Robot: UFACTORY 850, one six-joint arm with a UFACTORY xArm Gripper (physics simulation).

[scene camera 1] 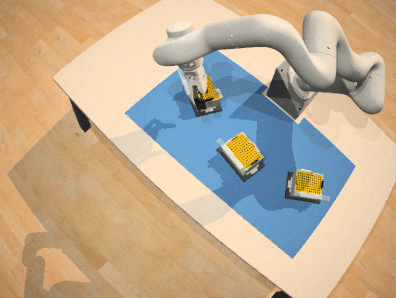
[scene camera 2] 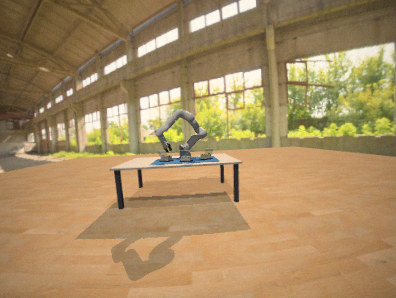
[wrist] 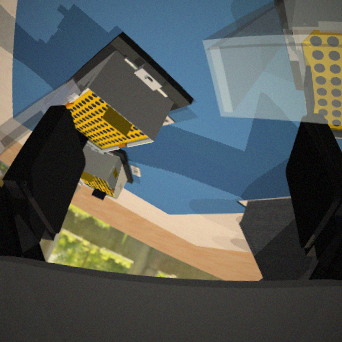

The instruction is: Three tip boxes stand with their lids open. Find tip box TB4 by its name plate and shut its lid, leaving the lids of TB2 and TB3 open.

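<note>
Three tip boxes with yellow racks stand on the blue mat. The upper-left box (scene camera 1: pixel 212 89) (scene camera 2: pixel 165 156) (wrist: pixel 327 82) has a clear open lid (wrist: pixel 245 75), mostly hidden by my gripper in scene camera 1. The middle box (scene camera 1: pixel 243 150) (scene camera 2: pixel 185 157) (wrist: pixel 135 87) has its clear lid (scene camera 1: pixel 221 143) open. The right box (scene camera 1: pixel 309 182) (scene camera 2: pixel 206 155) (wrist: pixel 106 162) has its clear lid (scene camera 1: pixel 325 198) open. No name plate is readable, so I cannot tell which is TB4. My gripper (scene camera 1: pixel 201 103) (scene camera 2: pixel 169 149) (wrist: pixel 183 135) is open and empty, above or beside the upper-left box.
The blue mat (scene camera 1: pixel 172 125) (wrist: pixel 200 175) lies on the pale table (scene camera 1: pixel 95 75) (scene camera 2: pixel 135 164). The arm's base (scene camera 1: pixel 286 92) (wrist: pixel 270 235) stands at the mat's back edge. The arm reaches across above the table to the upper-left box.
</note>
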